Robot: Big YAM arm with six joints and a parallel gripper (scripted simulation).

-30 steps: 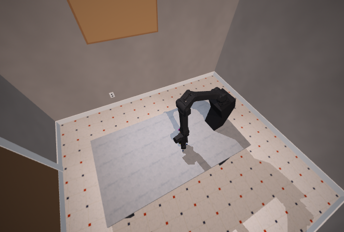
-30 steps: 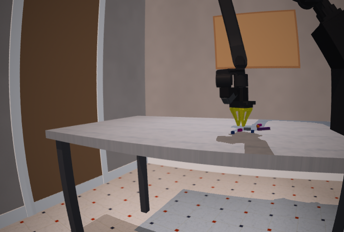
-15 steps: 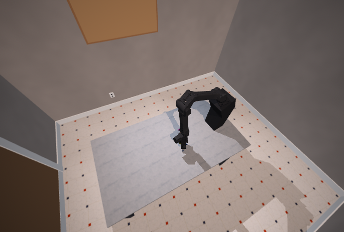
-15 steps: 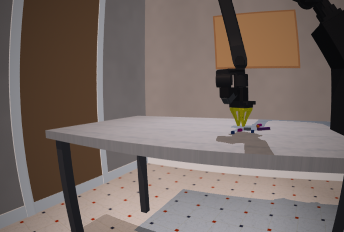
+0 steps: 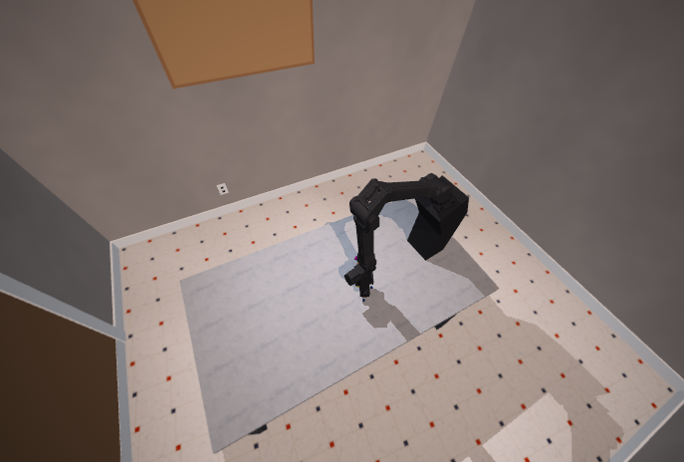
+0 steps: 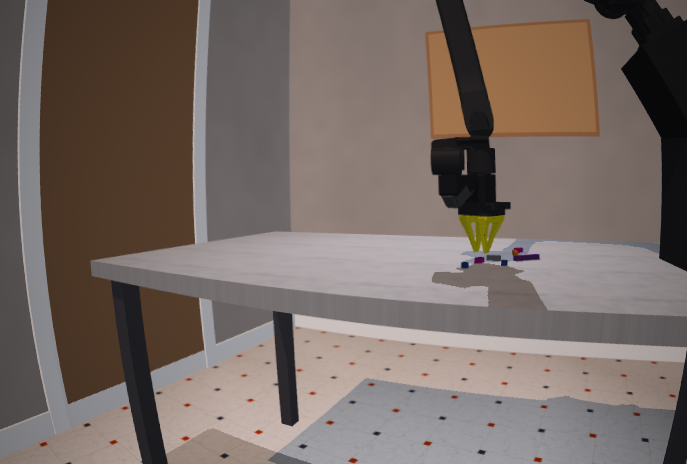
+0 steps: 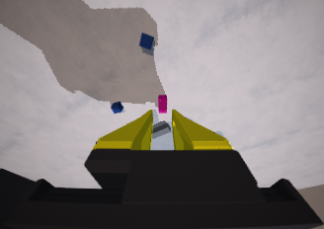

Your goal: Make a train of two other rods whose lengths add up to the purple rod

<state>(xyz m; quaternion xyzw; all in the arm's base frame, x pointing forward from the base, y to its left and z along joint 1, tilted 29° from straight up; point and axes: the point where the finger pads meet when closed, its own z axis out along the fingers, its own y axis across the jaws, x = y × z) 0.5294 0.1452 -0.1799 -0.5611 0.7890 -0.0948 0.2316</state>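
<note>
Right now the grey rod is 20 mm behind my hand, 40 mm to the right of it and 20 mm below it. From my hand the other things lie so: orange rod (40 mm behind, 120 mm to the right, 20 mm below); purple rod (80 mm behind, 70 mm to the right, 20 mm below).
</note>
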